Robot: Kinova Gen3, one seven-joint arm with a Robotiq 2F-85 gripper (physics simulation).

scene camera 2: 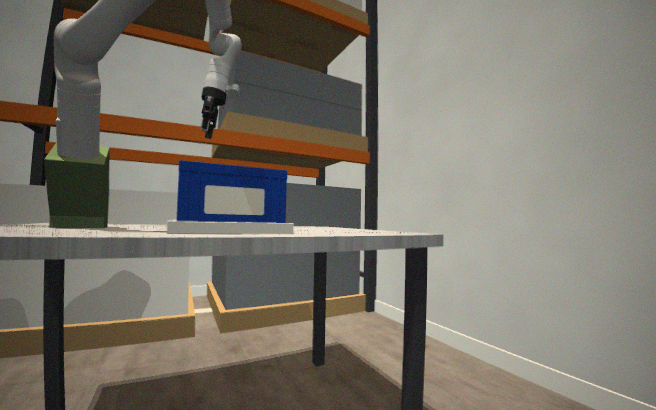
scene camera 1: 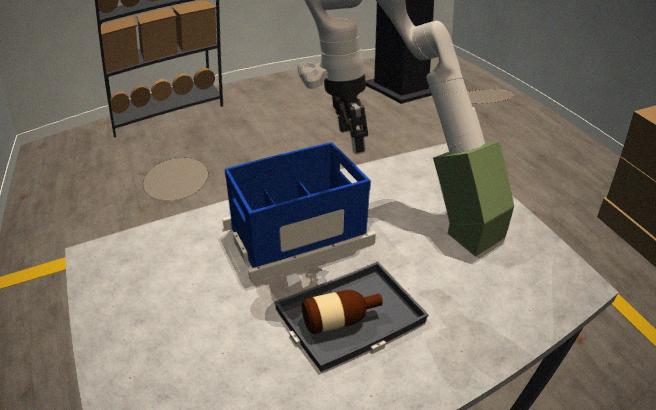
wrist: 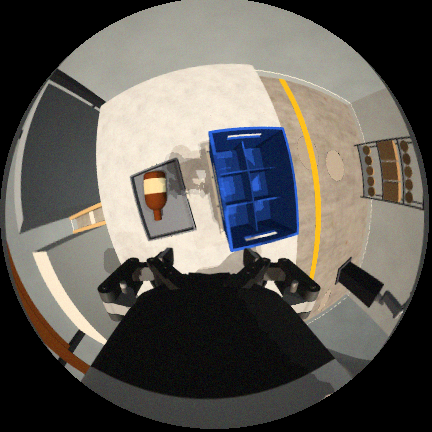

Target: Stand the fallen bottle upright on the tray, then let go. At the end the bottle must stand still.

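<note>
You'd find a brown bottle, a blue crate and a dark grey tray in the pictures. My gripper's in there too, and it also shows in scene camera 2 and in the wrist view.
</note>
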